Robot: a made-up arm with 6 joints.
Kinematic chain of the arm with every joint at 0, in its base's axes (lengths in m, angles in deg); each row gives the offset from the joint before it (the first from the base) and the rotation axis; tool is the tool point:
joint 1: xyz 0 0 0.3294 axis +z
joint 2: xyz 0 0 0 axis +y
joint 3: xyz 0 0 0.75 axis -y
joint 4: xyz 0 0 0 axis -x
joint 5: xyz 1.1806 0 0 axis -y
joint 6: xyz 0 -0.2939 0 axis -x
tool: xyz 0 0 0
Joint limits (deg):
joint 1: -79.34..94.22
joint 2: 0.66..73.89
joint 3: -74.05..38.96
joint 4: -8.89..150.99
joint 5: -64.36..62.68
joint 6: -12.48..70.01
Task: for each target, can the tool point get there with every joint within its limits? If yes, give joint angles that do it. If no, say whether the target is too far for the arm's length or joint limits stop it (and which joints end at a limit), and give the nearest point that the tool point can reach.
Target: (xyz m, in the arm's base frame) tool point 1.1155 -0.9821 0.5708
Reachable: yes | joints -30.51 28.06 2.91 17.79 13.70 39.68
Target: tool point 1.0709 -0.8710 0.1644
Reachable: yes | joints -35.45 36.02 -16.82 72.50 23.27 52.62
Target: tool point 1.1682 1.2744 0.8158
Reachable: yes | joints 44.47 43.33 27.22 108.05 32.16 -0.67
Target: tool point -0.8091 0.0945 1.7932
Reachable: no: joint limits stop it (at a limit: joint 1, joint 2, joint 3) | nearest point -0.3147 0.8219 1.9279 | short by 0.890 m
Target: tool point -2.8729 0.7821 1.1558
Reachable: no: too far | nearest point -0.3442 1.1721 1.1716 | short by 2.559 m
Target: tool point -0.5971 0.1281 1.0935
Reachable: no: joint limits stop it (at a limit: joint 1, joint 2, joint 4) | nearest point -0.3441 1.1712 1.1822 | short by 1.077 m
